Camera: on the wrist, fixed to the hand. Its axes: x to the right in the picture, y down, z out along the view.
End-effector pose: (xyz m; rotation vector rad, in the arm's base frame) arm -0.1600 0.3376 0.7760 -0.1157 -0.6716 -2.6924
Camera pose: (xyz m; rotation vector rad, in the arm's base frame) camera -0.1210 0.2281 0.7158 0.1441 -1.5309 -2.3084
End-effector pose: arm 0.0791 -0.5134 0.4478 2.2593 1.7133 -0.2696
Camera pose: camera 0.1481 -0.5066 0.5588 -2.2604 -1.5493 0.7766
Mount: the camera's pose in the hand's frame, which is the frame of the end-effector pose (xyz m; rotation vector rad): -0.0105 0.0777 -0.1048 0.6929 0.0560 -0.0167
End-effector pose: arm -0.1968 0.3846 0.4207 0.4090 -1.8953 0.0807
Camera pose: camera -0.1242 0.4863 0.4596 0.8750 -1.7672 0.7417
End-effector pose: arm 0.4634 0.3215 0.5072 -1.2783 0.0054 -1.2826
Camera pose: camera 0.4475 0.2387 0.4071 -0.6461 -0.3795 -1.1845
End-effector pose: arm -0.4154 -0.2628 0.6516 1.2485 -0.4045 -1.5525
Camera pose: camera -0.2873 -0.2494 0.6750 1.8133 -0.9497 -1.4294
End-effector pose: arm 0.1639 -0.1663 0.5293 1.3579 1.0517 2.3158
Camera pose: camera 0.0920 -0.2746 0.5449 -1.4027 -1.8922 -1.9532
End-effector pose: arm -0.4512 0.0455 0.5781 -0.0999 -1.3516 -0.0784
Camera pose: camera -0.3430 0.1104 0.5433 0.4933 -1.2586 0.3706
